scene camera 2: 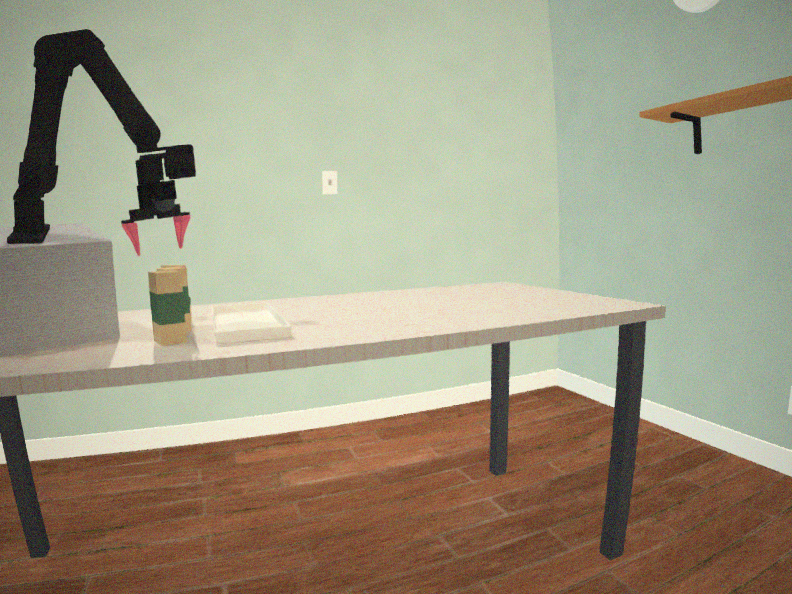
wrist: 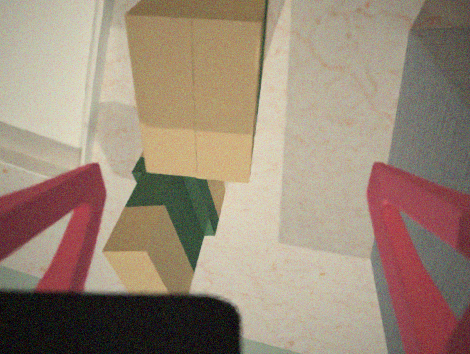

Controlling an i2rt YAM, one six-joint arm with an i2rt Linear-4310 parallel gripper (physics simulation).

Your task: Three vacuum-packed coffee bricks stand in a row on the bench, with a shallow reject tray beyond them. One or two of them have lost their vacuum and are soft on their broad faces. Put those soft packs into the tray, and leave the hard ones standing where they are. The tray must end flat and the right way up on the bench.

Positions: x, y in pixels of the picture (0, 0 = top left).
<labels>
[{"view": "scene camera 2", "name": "gripper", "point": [160, 252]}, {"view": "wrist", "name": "gripper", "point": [236, 177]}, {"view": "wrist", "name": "shallow white tray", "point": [59, 59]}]
</labels>
